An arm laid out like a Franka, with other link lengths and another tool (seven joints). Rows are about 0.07 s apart.
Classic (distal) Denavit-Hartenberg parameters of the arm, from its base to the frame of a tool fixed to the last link. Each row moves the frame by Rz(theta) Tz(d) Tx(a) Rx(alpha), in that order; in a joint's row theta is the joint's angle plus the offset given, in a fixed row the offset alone. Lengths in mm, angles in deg.
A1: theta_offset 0  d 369.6  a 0  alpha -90
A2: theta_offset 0  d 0  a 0  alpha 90
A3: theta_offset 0  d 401.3  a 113  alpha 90
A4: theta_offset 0  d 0  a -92.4  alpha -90
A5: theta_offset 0  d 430.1  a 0  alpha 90
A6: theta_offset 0  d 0  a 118.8  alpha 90
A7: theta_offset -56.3  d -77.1  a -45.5  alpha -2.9
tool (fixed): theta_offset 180  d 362  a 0  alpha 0
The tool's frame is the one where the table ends.
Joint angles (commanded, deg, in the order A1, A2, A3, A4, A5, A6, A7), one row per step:
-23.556, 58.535, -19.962, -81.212, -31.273, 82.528, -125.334
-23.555, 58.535, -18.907, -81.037, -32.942, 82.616, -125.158
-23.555, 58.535, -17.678, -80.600, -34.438, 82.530, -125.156
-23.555, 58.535, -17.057, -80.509, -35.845, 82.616, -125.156
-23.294, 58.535, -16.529, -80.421, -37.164, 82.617, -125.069
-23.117, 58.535, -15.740, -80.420, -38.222, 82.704, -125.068
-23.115, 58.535, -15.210, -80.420, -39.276, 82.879, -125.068
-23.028, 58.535, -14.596, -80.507, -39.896, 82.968, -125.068
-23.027, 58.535, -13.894, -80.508, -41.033, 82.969, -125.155
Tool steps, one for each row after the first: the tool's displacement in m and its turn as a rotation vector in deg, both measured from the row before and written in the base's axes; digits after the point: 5 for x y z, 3 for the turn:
0.00838, 0.00038, -0.00036, -0.168, 0.322, 1.792
0.01138, 0.00216, -0.00015, 0.059, 0.098, 1.779
0.00508, -0.00148, 0.00097, -0.212, 0.379, 1.407
0.00680, 0.00016, 0.00150, -0.332, 0.407, 1.483
0.00768, 0.00324, -0.00127, 0.115, 0.195, 1.403
0.00458, -0.00036, -0.00017, -0.085, 0.200, 1.144
0.00497, 0.00345, -0.00201, 0.229, 0.095, 0.891
0.00518, 0.00125, -0.00028, 0.070, 0.329, 1.220

